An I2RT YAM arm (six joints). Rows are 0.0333 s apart.
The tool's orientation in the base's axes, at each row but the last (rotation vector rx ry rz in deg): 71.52 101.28 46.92; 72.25 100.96 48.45; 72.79 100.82 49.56; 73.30 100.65 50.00; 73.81 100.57 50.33
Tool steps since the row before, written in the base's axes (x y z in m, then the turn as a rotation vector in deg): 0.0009 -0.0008 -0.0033 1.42 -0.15 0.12; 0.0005 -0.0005 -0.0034 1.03 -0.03 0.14; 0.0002 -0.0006 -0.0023 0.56 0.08 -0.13; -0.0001 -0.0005 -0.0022 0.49 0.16 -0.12; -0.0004 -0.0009 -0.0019 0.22 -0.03 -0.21
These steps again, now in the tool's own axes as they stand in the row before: -0.0001 -0.0027 0.0023 -0.44 0.67 1.19; 0.0002 -0.0028 0.0020 -0.26 0.55 0.84; -0.0001 -0.0021 0.0012 0.00 0.15 0.56; 0.0000 -0.0021 0.0009 0.08 0.15 0.50; -0.0004 -0.0020 0.0005 -0.03 -0.09 0.29
